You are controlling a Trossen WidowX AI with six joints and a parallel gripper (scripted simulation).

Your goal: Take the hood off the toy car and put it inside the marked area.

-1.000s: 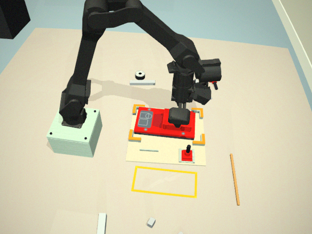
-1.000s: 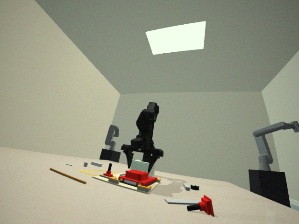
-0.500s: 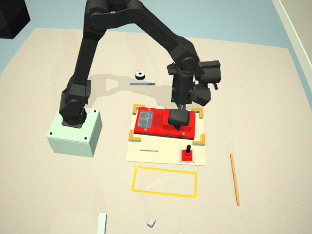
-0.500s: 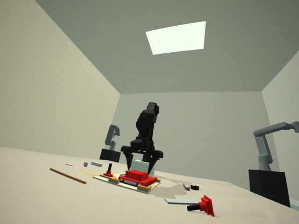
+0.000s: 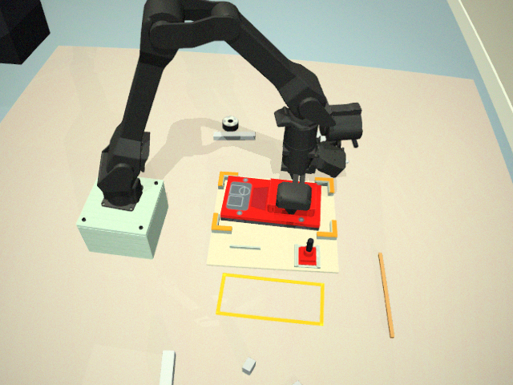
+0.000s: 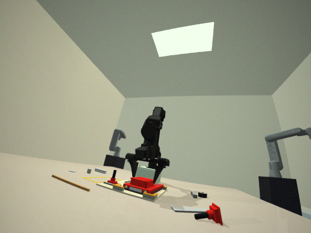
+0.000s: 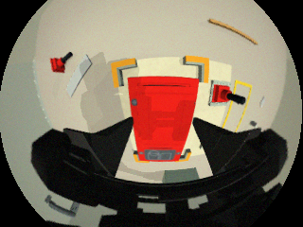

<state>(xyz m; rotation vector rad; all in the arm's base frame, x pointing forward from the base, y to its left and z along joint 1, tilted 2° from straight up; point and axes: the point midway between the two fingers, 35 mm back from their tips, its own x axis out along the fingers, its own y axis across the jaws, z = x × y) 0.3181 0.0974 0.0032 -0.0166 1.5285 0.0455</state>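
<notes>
The hood lies right at my gripper tip.
</notes>
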